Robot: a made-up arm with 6 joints. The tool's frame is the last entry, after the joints.
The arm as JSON. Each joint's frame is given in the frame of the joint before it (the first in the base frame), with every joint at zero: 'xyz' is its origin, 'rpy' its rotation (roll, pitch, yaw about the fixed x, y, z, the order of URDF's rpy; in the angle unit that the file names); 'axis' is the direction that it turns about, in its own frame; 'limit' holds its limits. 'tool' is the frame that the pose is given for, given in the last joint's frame.
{
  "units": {
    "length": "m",
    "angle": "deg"
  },
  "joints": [
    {
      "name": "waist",
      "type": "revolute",
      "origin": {
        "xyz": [
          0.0,
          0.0,
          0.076
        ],
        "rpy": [
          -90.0,
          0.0,
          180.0
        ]
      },
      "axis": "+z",
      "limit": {
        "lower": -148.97,
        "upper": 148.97
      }
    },
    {
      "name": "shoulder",
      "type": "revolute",
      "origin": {
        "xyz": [
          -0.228,
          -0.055,
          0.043
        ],
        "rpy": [
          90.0,
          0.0,
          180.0
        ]
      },
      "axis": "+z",
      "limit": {
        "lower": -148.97,
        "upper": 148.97
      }
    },
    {
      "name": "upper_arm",
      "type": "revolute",
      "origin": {
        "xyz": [
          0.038,
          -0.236,
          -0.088
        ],
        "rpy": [
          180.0,
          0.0,
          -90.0
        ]
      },
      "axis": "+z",
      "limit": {
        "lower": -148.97,
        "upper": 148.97
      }
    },
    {
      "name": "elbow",
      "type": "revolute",
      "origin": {
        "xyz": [
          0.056,
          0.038,
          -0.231
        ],
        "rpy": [
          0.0,
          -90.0,
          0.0
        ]
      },
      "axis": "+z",
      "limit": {
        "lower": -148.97,
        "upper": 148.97
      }
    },
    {
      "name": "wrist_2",
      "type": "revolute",
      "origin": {
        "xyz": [
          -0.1,
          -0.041,
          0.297
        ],
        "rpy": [
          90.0,
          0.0,
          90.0
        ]
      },
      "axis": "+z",
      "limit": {
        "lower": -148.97,
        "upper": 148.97
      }
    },
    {
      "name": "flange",
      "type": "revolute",
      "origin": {
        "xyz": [
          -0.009,
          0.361,
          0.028
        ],
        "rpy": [
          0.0,
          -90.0,
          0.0
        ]
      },
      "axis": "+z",
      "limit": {
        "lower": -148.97,
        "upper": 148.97
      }
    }
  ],
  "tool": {
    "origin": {
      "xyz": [
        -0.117,
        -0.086,
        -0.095
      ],
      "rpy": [
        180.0,
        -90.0,
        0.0
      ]
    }
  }
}
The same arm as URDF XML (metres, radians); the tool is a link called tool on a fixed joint. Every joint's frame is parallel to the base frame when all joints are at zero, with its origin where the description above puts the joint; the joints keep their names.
<robot name="arm">
  <joint name="waist" type="revolute">
    <parent link="base"/>
    <child link="link1"/>
    <origin xyz="0 0 0.076" rpy="0 0 0"/>
    <axis xyz="0 -1 0"/>
    <limit lower="-2.6" upper="2.6"/>
  </joint>
  <joint name="shoulder" type="revolute">
    <parent link="link1"/>
    <child link="link2"/>
    <origin xyz="0.228 -0.043 0.055" rpy="0 0 0"/>
    <axis xyz="0 0 -1"/>
    <limit lower="-2.6" upper="2.6"/>
  </joint>
  <joint name="upper_arm" type="revolute">
    <parent link="link2"/>
    <child link="link3"/>
    <origin xyz="0.038 0.236 0.088" rpy="0 0 0"/>
    <axis xyz="0 0 1"/>
    <limit lower="-2.6" upper="2.6"/>
  </joint>
  <joint name="elbow" type="revolute">
    <parent link="link3"/>
    <child link="link4"/>
    <origin xyz="-0.038 0.056 -0.231" rpy="0 0 0"/>
    <axis xyz="0 -1 0"/>
    <limit lower="-2.6" upper="2.6"/>
  </joint>
  <joint name="wrist_2" type="revolute">
    <parent link="link4"/>
    <child link="link5"/>
    <origin xyz="0.041 -0.297 -0.1" rpy="0 0 0"/>
    <axis xyz="0 0 1"/>
    <limit lower="-2.6" upper="2.6"/>
  </joint>
  <joint name="flange" type="revolute">
    <parent link="link5"/>
    <child link="link6"/>
    <origin xyz="0.009 -0.361 0.028" rpy="0 0 0"/>
    <axis xyz="1 0 0"/>
    <limit lower="-2.6" upper="2.6"/>
  </joint>
  <joint name="tool_joint" type="fixed">
    <parent link="link6"/>
    <child link="tool"/>
    <origin xyz="-0.095 0.086 -0.117" rpy="0 0 0"/>
  </joint>
  <link name="base"/>
  <link name="link1"/>
  <link name="link2"/>
  <link name="link3"/>
  <link name="link4"/>
  <link name="link5"/>
  <link name="link6"/>
  <link name="tool"/>
</robot>

